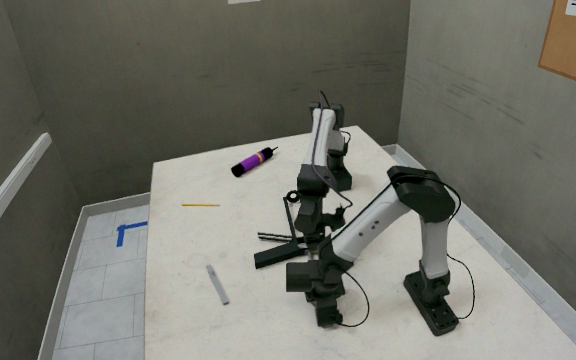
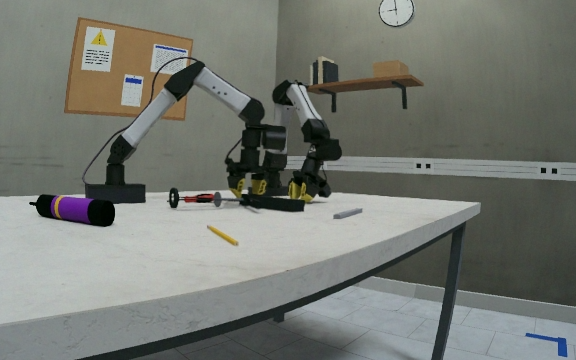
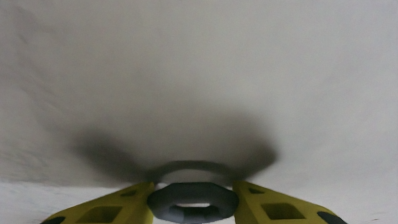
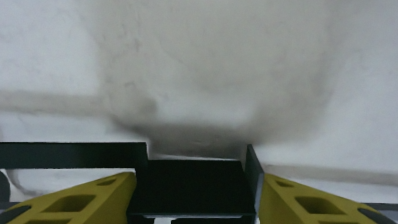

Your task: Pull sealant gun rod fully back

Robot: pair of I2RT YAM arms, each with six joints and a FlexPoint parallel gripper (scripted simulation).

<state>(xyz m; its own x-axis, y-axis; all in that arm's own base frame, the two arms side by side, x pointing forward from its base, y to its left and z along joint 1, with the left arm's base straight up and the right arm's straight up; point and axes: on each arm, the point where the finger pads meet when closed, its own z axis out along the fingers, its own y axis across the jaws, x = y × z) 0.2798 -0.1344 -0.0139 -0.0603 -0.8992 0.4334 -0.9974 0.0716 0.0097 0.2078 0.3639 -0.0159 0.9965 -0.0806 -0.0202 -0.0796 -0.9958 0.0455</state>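
The grey rod lies 40 mm to the left of my right hand, 30 mm ahead of it and 10 mm below it. The rest, counted from my right hand: grey bar: 320 mm ahead, 50 mm to the left, 20 mm below; then thumb plate: 20 mm to the left, 20 mm ahead, 10 mm below; then red-handled tool: 150 mm behind, 110 mm to the right, 20 mm below.
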